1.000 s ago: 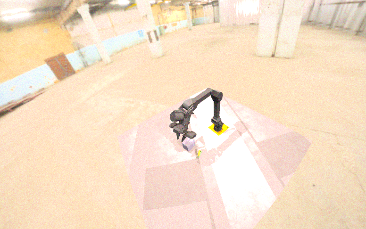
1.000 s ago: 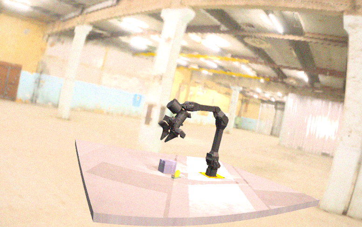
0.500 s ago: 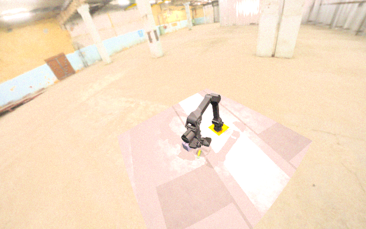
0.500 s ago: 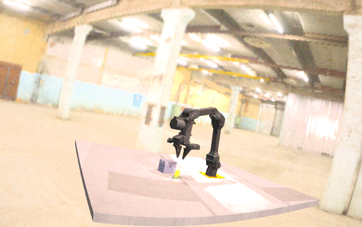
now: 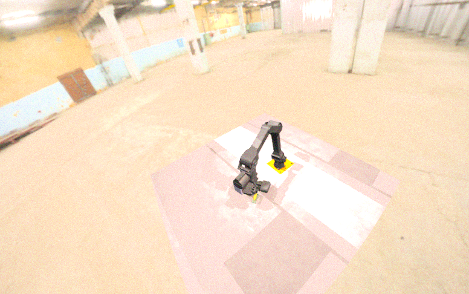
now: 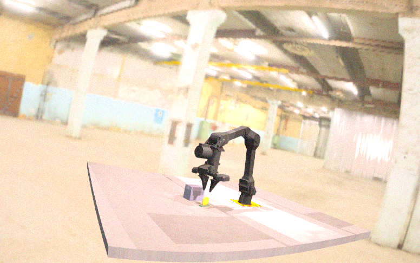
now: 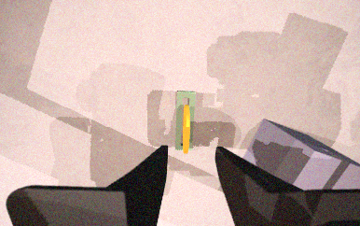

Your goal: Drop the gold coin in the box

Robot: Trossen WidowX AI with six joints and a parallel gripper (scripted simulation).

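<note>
The gold coin is 5 cm below my gripper tip.
</note>
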